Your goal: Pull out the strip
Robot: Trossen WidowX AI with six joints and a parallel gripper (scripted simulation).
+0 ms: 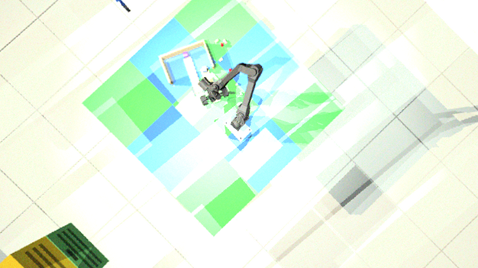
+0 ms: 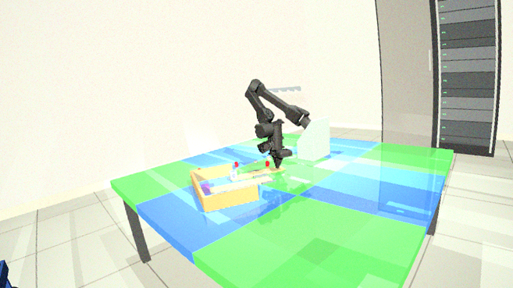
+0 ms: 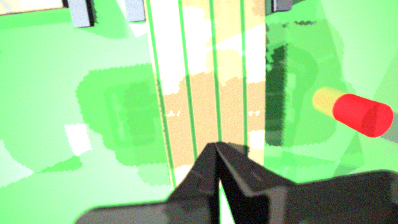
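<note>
Now: gripper tip 9 cm short of the strip and 5 cm to the left of it.
</note>
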